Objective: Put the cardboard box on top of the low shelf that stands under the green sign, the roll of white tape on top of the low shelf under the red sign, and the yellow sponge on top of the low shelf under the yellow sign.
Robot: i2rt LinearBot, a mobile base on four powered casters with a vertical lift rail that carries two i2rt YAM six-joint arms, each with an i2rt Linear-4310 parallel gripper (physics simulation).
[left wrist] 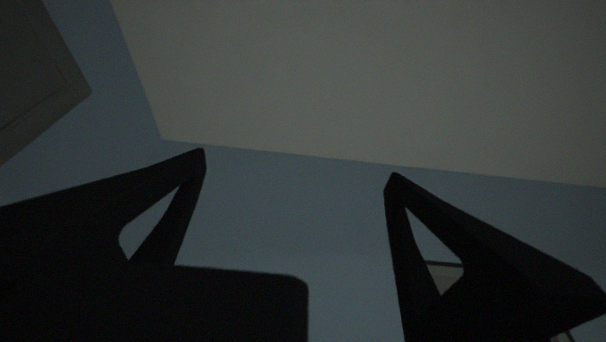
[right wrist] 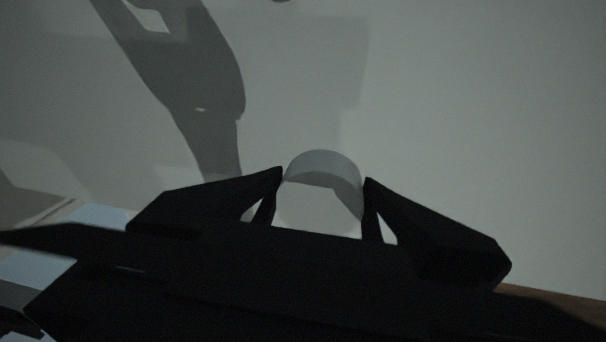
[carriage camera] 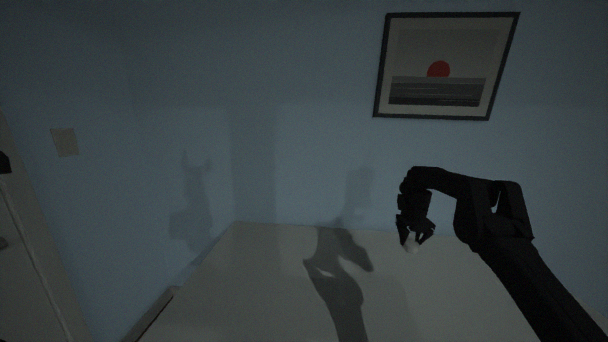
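Pixels of known places: left gripper, between the fingertips: (left wrist: 298, 170); right gripper, between the fingertips: (right wrist: 322, 180) (carriage camera: 409, 245); left arm's base, origin of its link: (right wrist: 1, 317).
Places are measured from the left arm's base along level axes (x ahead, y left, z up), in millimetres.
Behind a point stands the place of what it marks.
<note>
The roll of white tape (carriage camera: 412, 245) {x 482, y -663, z 10 mm} (right wrist: 320, 205) {x 499, y -667, z 10 mm} is between the fingers of my right gripper (carriage camera: 412, 242) {x 504, y -665, z -7 mm} (right wrist: 322, 180) {x 504, y -665, z -7 mm}, which is shut on it and holds it above the pale table (carriage camera: 240, 285) {x 484, y -58, z -225 mm} (right wrist: 475, 125) {x 481, y -861, z -225 mm}. One fingertip is on each side of the roll. My left gripper (left wrist: 298, 170) {x 31, y -2, z 445 mm} is open, with blue wall between its wide-set fingers. The cardboard box, the yellow sponge, the low shelves and the coloured signs do not show in these views.
A blue wall (carriage camera: 300, 150) {x 972, y -239, z 227 mm} (left wrist: 280, 215) {x 977, y -9, z 1043 mm} stands behind the table. A framed picture (carriage camera: 438, 90) {x 935, y -896, z 552 mm} with a red sun hangs at the right. A small beige plate (carriage camera: 65, 142) {x 650, y 728, z 275 mm} is on the wall at the left. A grey panel (left wrist: 30, 65) {x 353, y 722, z 1031 mm} shows at the left wrist view's upper left.
</note>
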